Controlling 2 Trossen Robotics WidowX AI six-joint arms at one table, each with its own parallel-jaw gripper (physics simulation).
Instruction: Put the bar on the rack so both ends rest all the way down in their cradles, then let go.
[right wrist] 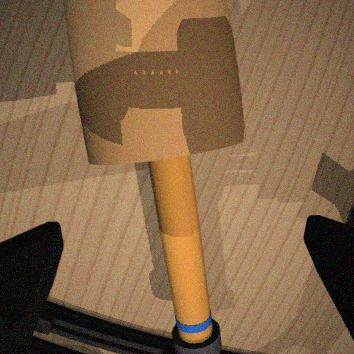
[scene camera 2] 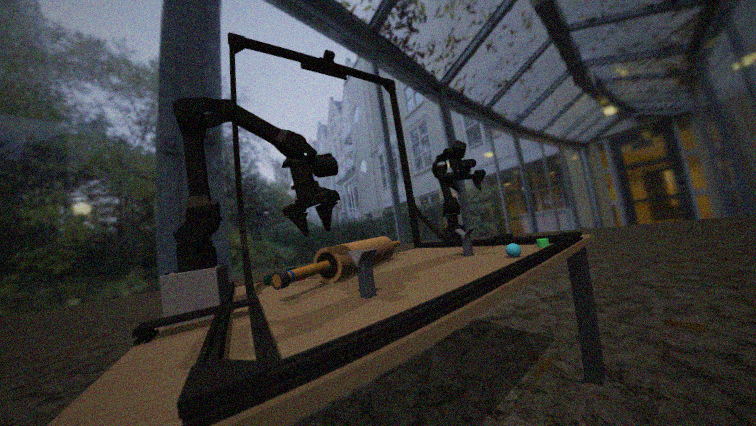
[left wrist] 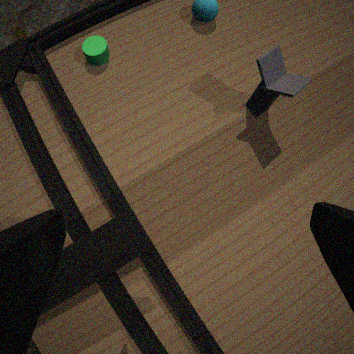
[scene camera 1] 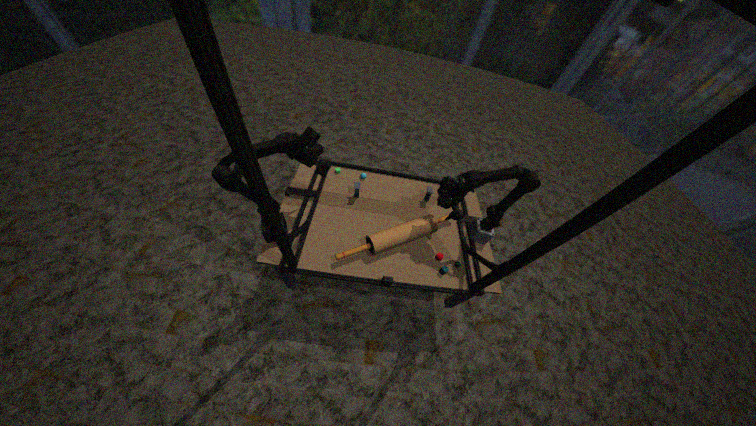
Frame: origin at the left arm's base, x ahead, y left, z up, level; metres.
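Where they show: left gripper, fingertip midpoint: (scene camera 2: 470,191) (left wrist: 191,219); right gripper, fingertip midpoint: (right wrist: 185,232) (scene camera 2: 317,233) (scene camera 1: 441,212); left arm's base, origin of the base link: (scene camera 2: 453,226); right arm's base, origin of the base link: (scene camera 2: 197,269) (scene camera 1: 485,226).
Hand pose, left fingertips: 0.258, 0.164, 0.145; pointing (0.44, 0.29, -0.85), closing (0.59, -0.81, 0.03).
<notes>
Things, the pixels of their top centre, and the offset from my left fingertips, as dx, dy, dz.
- green cylinder, middle of its top: (left wrist: 93,44) (scene camera 2: 542,239) (scene camera 1: 337,169) +0.136, +0.213, -0.214
- blue ball, middle of its top: (scene camera 2: 512,243) (scene camera 1: 363,173) +0.283, +0.132, -0.199
- red ball, middle of its top: (scene camera 1: 440,255) +0.512, -0.504, -0.214
- teal object, middle of its top: (scene camera 1: 445,268) +0.495, -0.579, -0.199
The bar (scene camera 1: 399,236) (scene camera 2: 375,244) (right wrist: 160,110), a thick wooden roller with thin orange handles, lies diagonally on the table, apart from the rack. One handle has a blue band and a dark end cap. The rack is two grey V-topped cradles: one (scene camera 1: 357,189) (scene camera 2: 466,243) (left wrist: 272,68) near the blue ball, the other (scene camera 1: 428,193) (scene camera 2: 366,277) nearer the right arm. Both cradles are empty. My right gripper (scene camera 2: 316,231) (right wrist: 185,232) is open above the banded handle, which shows between its fingers in the right wrist view. My left gripper (scene camera 2: 476,179) (left wrist: 191,219) is open and empty, high above the table's side.
A green cylinder (scene camera 1: 337,170) (scene camera 2: 542,242) (left wrist: 95,49) and a blue ball (scene camera 1: 362,175) (scene camera 2: 513,250) (left wrist: 205,9) stand near the table edge. A red ball (scene camera 1: 439,256) and a teal object (scene camera 1: 443,269) lie beside the bar. A black frame (scene camera 2: 404,158) rises around the table.
</notes>
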